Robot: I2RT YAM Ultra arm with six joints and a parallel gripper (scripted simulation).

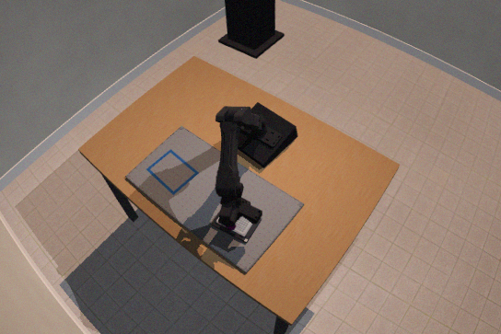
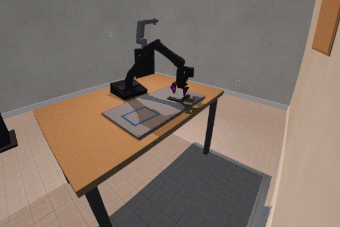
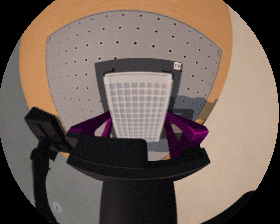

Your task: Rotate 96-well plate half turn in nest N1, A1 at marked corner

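Right now my hand is right at the white 96-well plate. The rest, counted from my hand: white A1 label (80 mm to the left, 40 mm ahead, 10 mm below); dark plate nest N1 (20 mm below).
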